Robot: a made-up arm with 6 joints.
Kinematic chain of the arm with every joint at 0, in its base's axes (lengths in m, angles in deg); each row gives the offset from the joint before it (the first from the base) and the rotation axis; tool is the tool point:
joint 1: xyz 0 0 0.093 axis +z
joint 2: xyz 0 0.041 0 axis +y
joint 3: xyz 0 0 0.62 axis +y
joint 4: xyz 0 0 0.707 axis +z
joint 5: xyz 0 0 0 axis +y
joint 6: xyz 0 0 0.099 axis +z
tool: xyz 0 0 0
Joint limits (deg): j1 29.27..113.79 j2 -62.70..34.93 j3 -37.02..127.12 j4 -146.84..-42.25 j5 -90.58..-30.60 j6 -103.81..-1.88
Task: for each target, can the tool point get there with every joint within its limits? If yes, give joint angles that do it. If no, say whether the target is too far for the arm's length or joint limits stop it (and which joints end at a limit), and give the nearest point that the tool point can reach.
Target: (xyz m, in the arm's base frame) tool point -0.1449 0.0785 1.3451
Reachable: yes | joints 105.63 -21.21 44.82 -117.68 -62.04 -67.68
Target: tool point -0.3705 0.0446 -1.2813
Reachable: no: joint limits stop it (at a limit: joint 1, joint 2, joint 3, joint 4) | nearest point -0.2891 0.4739 -0.1621 | short by 1.202 m
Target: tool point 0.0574 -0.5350 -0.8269
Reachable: no: joint limits stop it (at a limit: joint 1, joint 2, joint 3, joint 4) | nearest point 0.4270 0.3323 -0.1534 | short by 1.159 m
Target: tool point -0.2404 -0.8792 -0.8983
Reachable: no: joint limits stop it (at a limit: joint 2, joint 3, joint 4, joint 5) | nearest point -0.3268 -1.1952 0.1859 | short by 1.133 m
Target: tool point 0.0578 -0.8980 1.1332
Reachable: yes | joints 99.87 -55.27 24.94 -104.55 -35.72 -24.82
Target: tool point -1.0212 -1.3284 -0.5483
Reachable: no: too far | nearest point -0.7978 -1.0378 0.1941 | short by 0.828 m
